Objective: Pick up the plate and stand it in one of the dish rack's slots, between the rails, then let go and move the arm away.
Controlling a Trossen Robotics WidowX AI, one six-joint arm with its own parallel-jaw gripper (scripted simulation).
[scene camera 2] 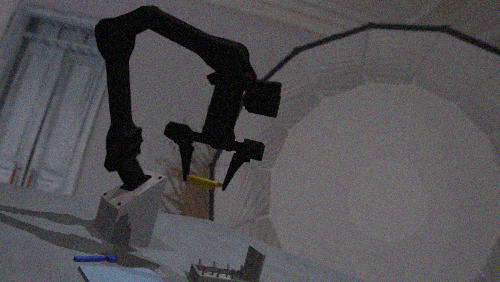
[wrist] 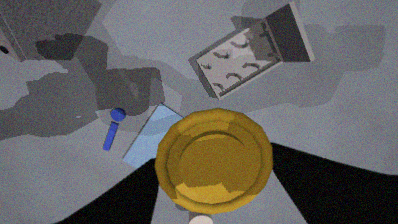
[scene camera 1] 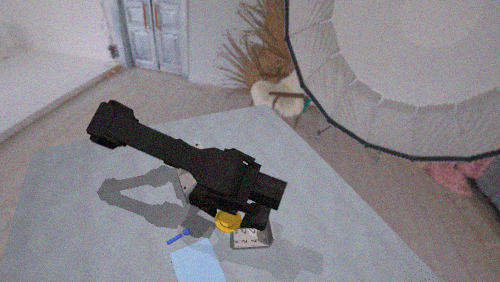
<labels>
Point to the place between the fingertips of my gripper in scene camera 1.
227, 221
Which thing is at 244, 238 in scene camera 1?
A grey dish rack.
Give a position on a yellow plate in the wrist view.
At 217, 158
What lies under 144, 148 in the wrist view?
A light blue mat.
</labels>
